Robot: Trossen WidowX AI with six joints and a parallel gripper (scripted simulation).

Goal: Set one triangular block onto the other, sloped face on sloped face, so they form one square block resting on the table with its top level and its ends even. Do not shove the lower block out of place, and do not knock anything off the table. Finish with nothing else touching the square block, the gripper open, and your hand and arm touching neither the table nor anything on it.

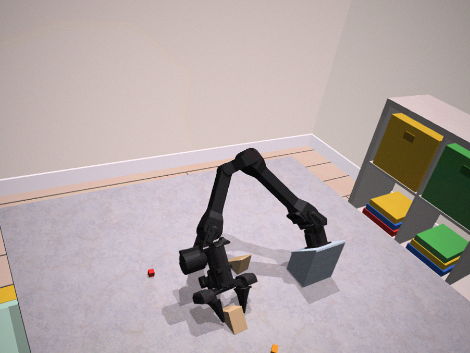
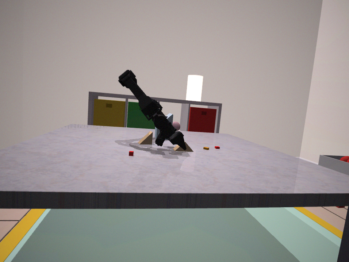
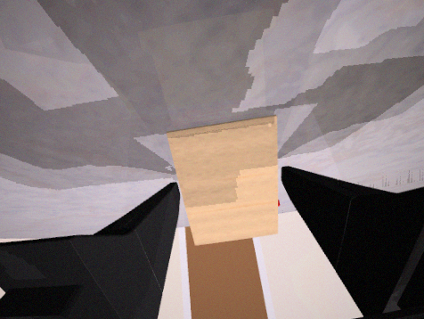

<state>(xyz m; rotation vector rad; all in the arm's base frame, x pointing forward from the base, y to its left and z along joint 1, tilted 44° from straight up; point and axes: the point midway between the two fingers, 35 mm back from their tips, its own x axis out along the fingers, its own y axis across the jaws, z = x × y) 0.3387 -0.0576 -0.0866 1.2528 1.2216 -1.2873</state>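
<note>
My gripper tip is 40 mm past the orange cube, 130 mm to the right of it and 10 mm above it. Round my gripper tip: block (10 mm above).
</note>
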